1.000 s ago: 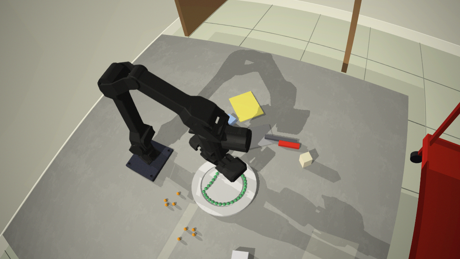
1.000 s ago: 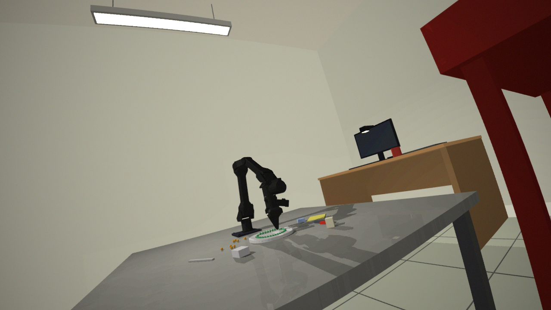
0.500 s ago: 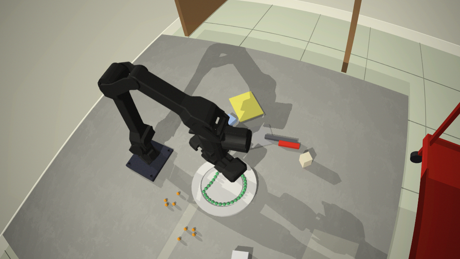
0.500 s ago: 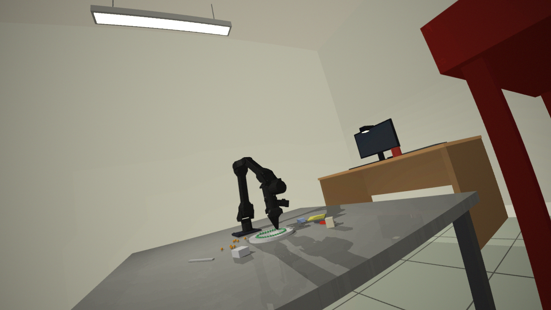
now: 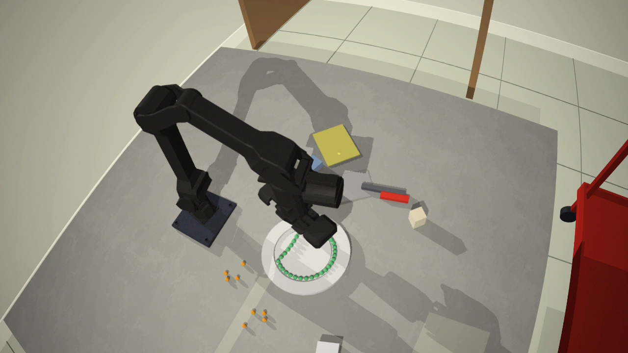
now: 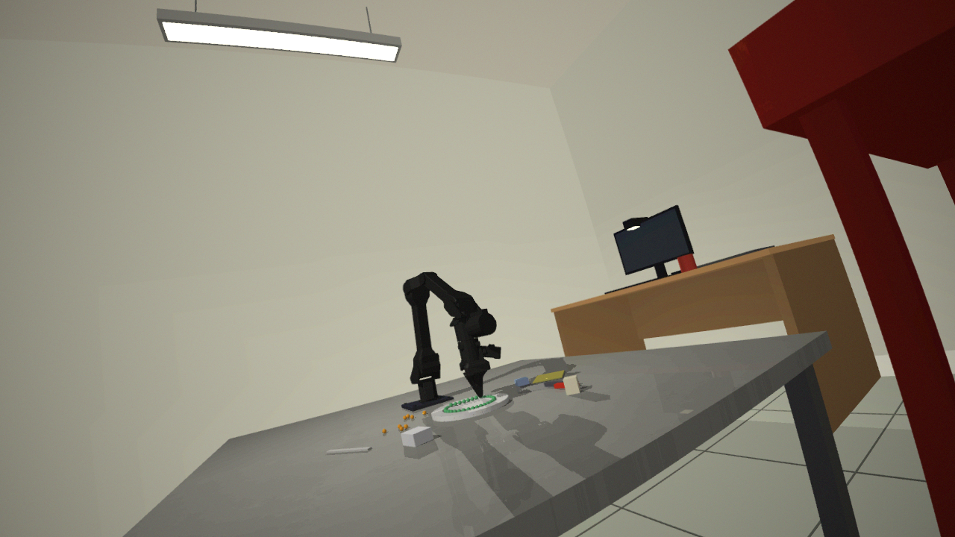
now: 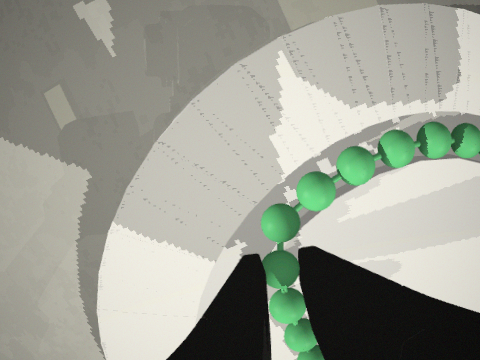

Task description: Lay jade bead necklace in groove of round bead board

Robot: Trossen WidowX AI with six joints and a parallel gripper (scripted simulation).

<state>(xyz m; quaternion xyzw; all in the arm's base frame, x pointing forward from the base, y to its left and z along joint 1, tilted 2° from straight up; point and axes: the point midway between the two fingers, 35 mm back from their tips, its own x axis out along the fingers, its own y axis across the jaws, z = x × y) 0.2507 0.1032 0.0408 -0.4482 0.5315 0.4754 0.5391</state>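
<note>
Now: gripper tip 40 mm to the left of the inner disc, 40 mm short of it and 10 mm above it. The rest, counted from my gripper tip: blue cube 160 mm to the left, 90 mm behind, 10 mm below; then grey sheet 160 mm to the left, 20 mm below, 20 mm ahead; then bead board 40 mm to the right, 40 mm ahead, 10 mm below.
</note>
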